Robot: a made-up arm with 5 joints.
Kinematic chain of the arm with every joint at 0, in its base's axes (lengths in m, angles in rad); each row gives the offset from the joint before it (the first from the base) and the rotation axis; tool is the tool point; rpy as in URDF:
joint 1: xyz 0.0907 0 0.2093 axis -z
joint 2: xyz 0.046 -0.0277 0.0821 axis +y
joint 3: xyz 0.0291 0 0.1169 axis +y
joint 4: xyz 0.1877 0 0.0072 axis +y
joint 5: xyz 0.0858 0.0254 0 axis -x
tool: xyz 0 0 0 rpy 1.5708 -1.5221 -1.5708
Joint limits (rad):
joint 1: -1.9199..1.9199
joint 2: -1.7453..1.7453
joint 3: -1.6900..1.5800
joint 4: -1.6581..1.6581
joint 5: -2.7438..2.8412
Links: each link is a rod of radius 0.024 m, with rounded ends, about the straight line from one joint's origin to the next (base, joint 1, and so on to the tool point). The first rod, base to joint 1, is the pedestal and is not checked.
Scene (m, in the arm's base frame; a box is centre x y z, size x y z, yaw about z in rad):
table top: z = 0
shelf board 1: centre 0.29 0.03 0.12 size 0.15 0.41 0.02 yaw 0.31
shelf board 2: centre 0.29 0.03 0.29 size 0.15 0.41 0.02 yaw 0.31
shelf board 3: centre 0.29 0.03 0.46 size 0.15 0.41 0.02 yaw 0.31
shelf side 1: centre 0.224 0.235 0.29 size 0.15 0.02 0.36 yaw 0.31
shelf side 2: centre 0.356 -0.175 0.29 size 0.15 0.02 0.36 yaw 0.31
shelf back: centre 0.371 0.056 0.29 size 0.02 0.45 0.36 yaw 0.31
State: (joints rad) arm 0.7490 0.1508 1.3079 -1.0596 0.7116
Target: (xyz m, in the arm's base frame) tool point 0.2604 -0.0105 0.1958
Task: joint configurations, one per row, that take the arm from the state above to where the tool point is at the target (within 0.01 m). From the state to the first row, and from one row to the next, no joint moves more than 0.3 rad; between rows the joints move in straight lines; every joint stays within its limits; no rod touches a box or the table.
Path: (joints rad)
1: 0.5154 0.1023 1.3849 -1.1230 0.7116
2: 0.2818 0.0538 1.4619 -1.1864 0.7116
3: 0.0483 0.0054 1.5389 -1.2498 0.7116

